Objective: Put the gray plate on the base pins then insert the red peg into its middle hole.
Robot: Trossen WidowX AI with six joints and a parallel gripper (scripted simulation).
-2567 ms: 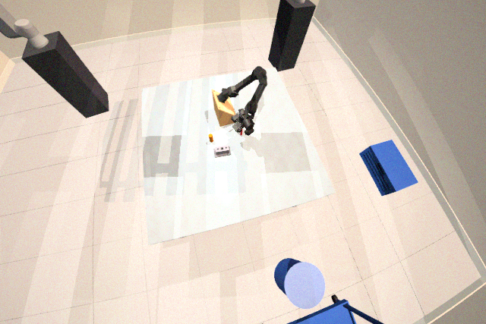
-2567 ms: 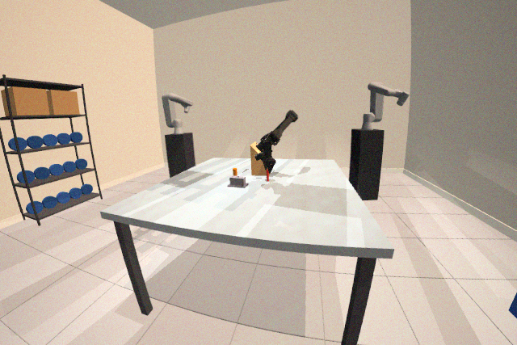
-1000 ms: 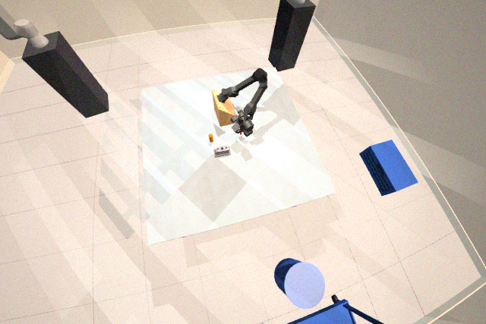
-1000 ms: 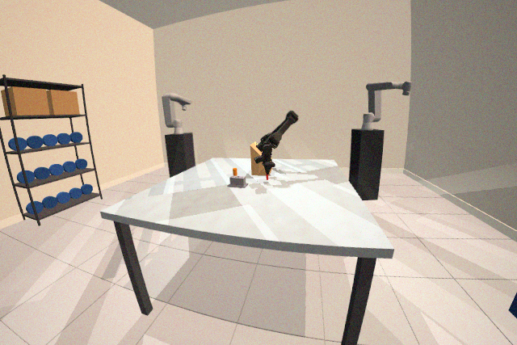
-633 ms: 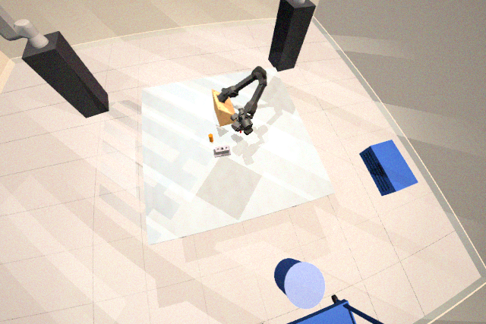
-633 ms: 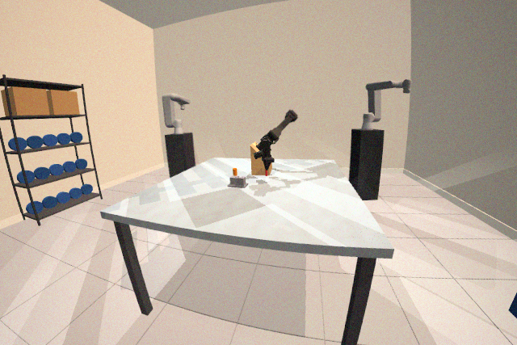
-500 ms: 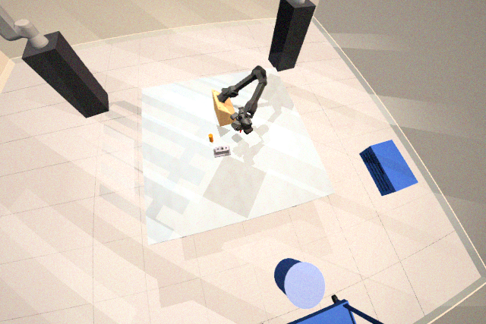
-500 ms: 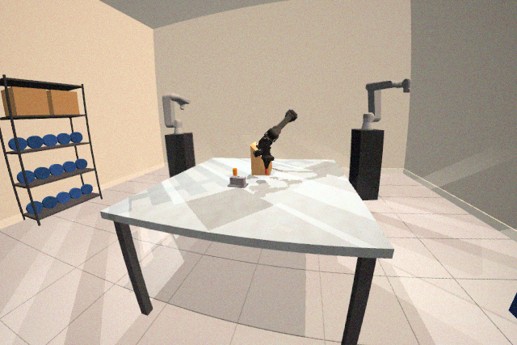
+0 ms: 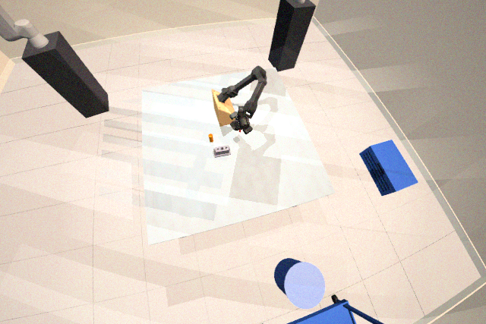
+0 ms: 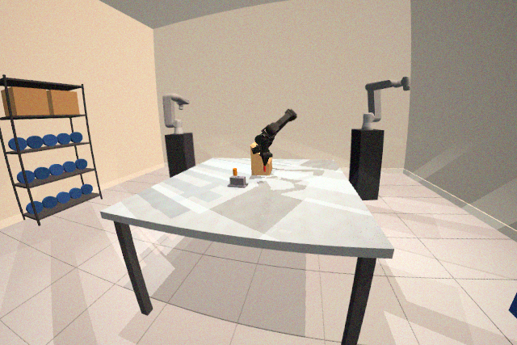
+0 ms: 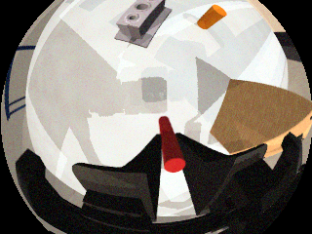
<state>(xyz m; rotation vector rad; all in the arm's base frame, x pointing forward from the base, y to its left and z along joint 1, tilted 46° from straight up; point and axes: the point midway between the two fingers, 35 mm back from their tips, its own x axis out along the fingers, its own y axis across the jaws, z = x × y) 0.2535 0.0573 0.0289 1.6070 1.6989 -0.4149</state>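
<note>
Now: the gray plate 8 cm ahead of my gripper tip, 17 cm to the right of it and 7 cm below it. From my gripper tip the other things lie so: base (8 cm ahead, 17 cm to the right, 10 cm below); then red peg (right at my gripper tip); then orange cylinder (4 cm behind, 22 cm to the right, 7 cm below).
</note>
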